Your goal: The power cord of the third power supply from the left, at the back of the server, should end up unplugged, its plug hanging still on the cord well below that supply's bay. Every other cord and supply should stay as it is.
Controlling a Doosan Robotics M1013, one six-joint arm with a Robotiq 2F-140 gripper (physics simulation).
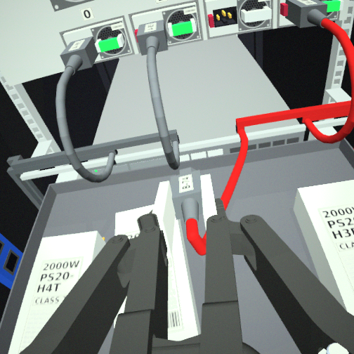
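Observation:
My gripper (187,192) is shut on the grey plug (187,197) of the third supply's cord. The plug is out of its socket and held low over the tray, far below the bay. Its red cord (234,175) loops out under the plug and climbs to the red cable bracket (267,117). The third supply's socket (225,16) at the top is empty, with its yellow pins showing beside a white handle (256,15). Grey plugs (78,53) (151,33) sit in the first two supplies. A grey plug (303,12) with a red cord (338,38) sits in the fourth.
Two grey cords (61,119) (158,105) hang into loops on a grey cable bar (88,152). Below lies a grey tray (277,175) holding white spare supplies (53,281) (330,225) labelled 2000W. A blue part (10,260) shows at the left edge. Rack posts (337,70) flank the server.

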